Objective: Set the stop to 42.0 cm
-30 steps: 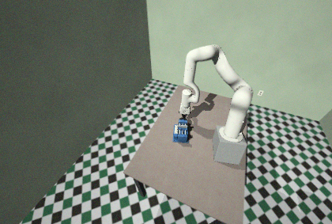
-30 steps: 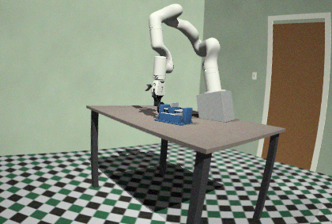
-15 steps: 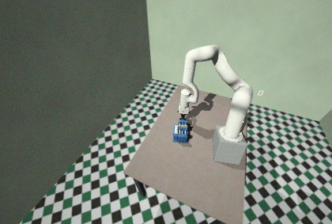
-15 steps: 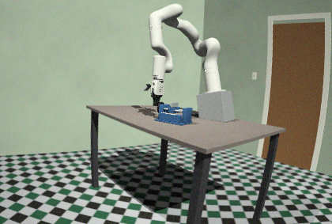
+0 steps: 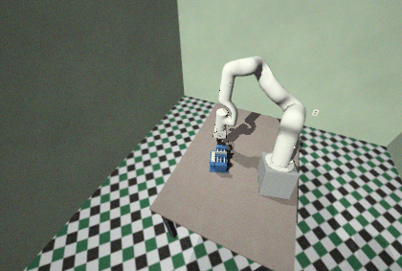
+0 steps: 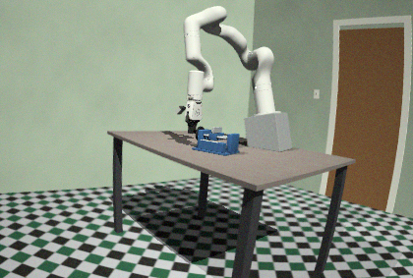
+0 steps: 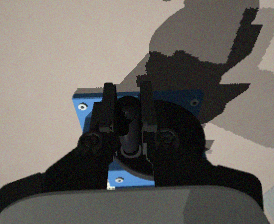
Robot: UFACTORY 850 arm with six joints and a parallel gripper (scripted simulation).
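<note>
Now: hand 140 mm to the right of the stop block and 50 mm past it.
</note>
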